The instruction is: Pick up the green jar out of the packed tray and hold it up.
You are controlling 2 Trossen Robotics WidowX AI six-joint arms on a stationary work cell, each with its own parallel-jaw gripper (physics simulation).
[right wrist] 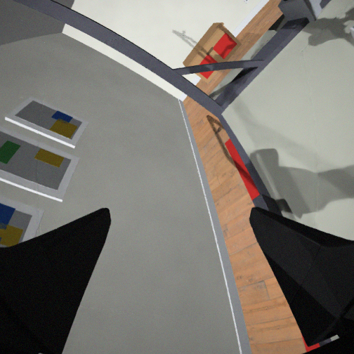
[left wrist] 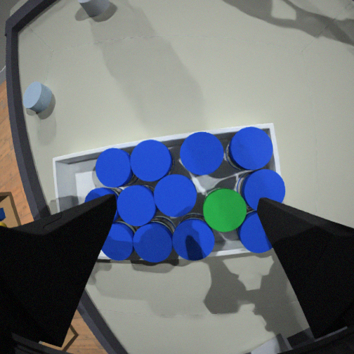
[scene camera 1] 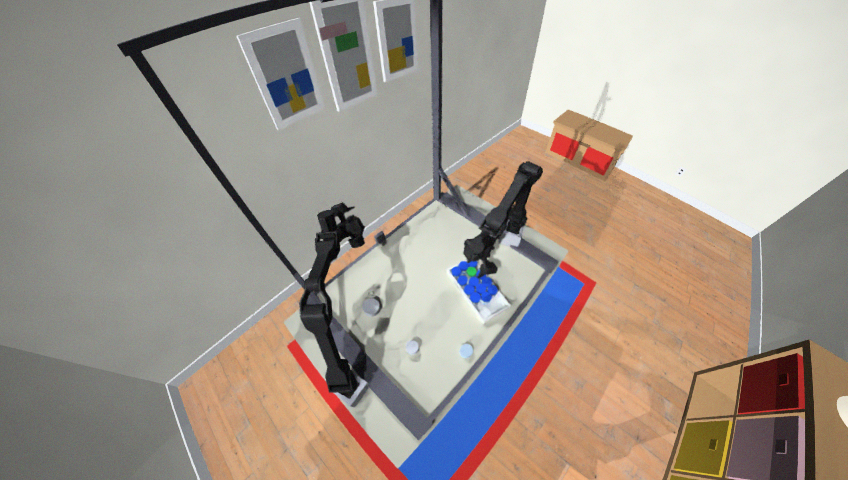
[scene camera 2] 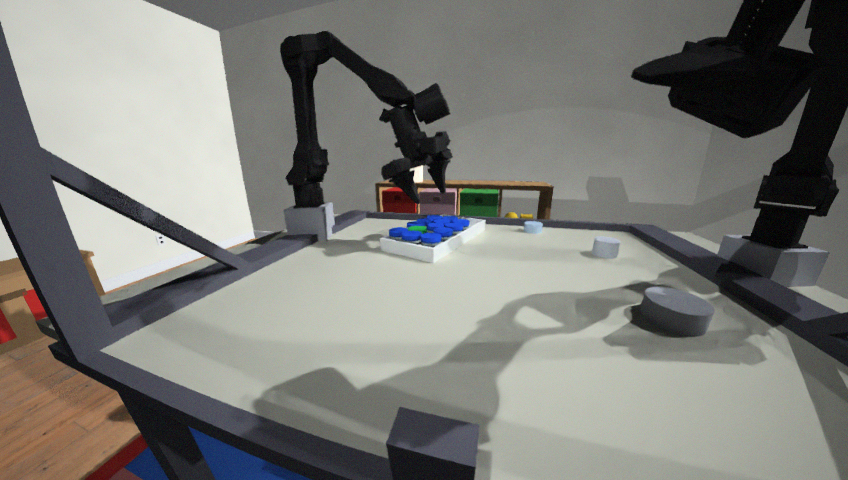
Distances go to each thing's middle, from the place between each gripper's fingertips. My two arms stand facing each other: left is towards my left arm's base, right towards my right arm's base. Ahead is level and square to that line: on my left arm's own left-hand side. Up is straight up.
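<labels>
Wide grey cylinder (scene camera 2: 679, 312), from my right hand: 27 cm below, 18 cm to the right, 23 cm ahead. Going by their middles, the wide grey cylinder is the nearest to my right hand of the things named here. Green jar (left wrist: 224, 209), from my right hand: 26 cm below, 43 cm ahead, 25 cm to the left.
My left gripper is 9 cm above the green jar, 2 cm past it and 3 cm to the right of it. By its middle, the green jar is nearer to my left gripper than to my right hand. The wide grey cylinder, from my left hand: 10 cm below, 40 cm to the right, 22 cm behind.
</labels>
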